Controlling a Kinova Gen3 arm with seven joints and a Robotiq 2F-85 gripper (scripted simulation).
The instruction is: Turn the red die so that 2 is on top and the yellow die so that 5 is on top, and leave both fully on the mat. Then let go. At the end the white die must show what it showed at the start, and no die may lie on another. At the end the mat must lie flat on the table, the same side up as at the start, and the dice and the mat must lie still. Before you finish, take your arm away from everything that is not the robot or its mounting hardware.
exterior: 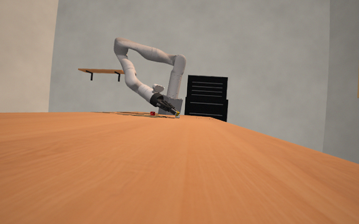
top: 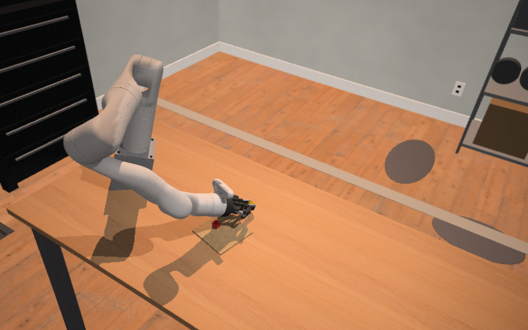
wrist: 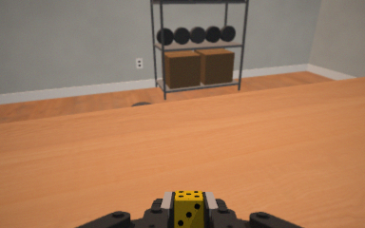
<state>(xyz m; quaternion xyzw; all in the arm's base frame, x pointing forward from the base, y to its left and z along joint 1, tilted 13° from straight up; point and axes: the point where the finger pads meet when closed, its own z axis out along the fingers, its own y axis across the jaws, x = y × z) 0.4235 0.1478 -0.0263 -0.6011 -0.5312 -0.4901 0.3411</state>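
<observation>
Right now my hand is 1 cm to the right of the yellow die and 1 cm above it. From my hand the other things lie so: white die: 7 cm behind, 2 cm below; tan mat: 13 cm to the right, 3 cm below; red die: 13 cm to the right, 3 cm behind, 2 cm below.
</observation>
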